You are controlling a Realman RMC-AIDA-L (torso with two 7-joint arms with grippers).
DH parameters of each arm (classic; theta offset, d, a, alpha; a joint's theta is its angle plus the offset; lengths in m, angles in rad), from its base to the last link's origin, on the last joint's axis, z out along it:
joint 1: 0 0.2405 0 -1.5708
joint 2: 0 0 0 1.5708
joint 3: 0 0.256 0 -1.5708
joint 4: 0 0 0 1.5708
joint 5: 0 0.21 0 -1.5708
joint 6: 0 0 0 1.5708
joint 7: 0 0.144 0 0
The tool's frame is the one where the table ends.
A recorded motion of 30 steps. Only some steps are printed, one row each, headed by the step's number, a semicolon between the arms.
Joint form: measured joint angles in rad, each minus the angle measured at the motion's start. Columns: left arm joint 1, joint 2, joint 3, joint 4, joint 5, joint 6, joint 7; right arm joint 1, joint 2, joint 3, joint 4, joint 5, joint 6, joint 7.
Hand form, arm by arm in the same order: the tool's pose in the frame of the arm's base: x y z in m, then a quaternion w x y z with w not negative. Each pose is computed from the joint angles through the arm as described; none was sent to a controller.
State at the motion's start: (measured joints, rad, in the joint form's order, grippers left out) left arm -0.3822 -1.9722 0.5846 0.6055 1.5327 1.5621 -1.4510; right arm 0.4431 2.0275 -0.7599 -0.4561 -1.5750 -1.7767 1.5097
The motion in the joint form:
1: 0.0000 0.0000 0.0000 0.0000 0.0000 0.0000 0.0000; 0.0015 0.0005 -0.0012 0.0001 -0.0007 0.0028 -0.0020
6: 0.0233 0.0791 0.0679 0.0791 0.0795 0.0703 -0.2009; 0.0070 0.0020 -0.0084 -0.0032 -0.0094 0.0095 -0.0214
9: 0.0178 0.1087 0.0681 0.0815 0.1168 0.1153 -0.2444; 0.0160 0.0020 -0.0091 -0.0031 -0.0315 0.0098 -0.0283
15: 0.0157 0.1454 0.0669 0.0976 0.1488 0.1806 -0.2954; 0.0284 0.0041 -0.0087 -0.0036 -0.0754 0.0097 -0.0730
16: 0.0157 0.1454 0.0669 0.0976 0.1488 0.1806 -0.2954; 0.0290 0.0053 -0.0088 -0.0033 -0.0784 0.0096 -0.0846
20: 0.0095 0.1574 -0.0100 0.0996 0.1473 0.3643 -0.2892; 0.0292 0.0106 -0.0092 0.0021 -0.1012 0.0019 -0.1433
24: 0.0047 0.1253 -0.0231 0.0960 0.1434 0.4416 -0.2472; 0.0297 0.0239 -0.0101 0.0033 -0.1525 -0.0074 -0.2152
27: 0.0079 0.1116 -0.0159 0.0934 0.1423 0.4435 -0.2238; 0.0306 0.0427 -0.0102 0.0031 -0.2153 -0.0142 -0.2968
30: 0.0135 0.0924 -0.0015 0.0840 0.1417 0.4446 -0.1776; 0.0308 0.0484 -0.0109 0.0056 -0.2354 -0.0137 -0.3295
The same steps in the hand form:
1: -0.3028 0.3253 0.0965 0.28866 -0.80890 -0.28763 -0.42382; 0.2559 0.2954 0.0197 0.05619 -0.83578 0.30870 0.45058
6: -0.3059 0.3161 0.1185 0.22421 -0.83839 -0.32799 -0.37317; 0.2545 0.2966 0.0175 0.05750 -0.84277 0.29932 0.44367
9: -0.3060 0.3127 0.1254 0.19993 -0.84790 -0.33646 -0.35761; 0.2530 0.2973 0.0150 0.05193 -0.84938 0.29469 0.43475
15: -0.3045 0.3071 0.1376 0.17246 -0.85902 -0.34083 -0.34084; 0.2514 0.2969 0.0098 0.04839 -0.86517 0.27396 0.41724
16: -0.3045 0.3071 0.1376 0.17246 -0.85902 -0.34083 -0.34084; 0.2512 0.2967 0.0090 0.04946 -0.86712 0.26916 0.41619
20: -0.2917 0.2889 0.1514 0.12256 -0.86888 -0.30056 -0.37375; 0.2511 0.2929 0.0043 0.05005 -0.87692 0.24640 0.40963
24: -0.2826 0.2797 0.1406 0.09036 -0.87357 -0.26970 -0.39493; 0.2506 0.2862 -0.0053 0.04293 -0.89164 0.21789 0.39453
27: -0.2818 0.2779 0.1343 0.08769 -0.87451 -0.26299 -0.39797; 0.2497 0.2782 -0.0173 0.03319 -0.90689 0.18489 0.37718
30: -0.2813 0.2748 0.1241 0.08472 -0.87673 -0.25080 -0.40158; 0.2498 0.2756 -0.0215 0.03130 -0.91184 0.17248 0.37123

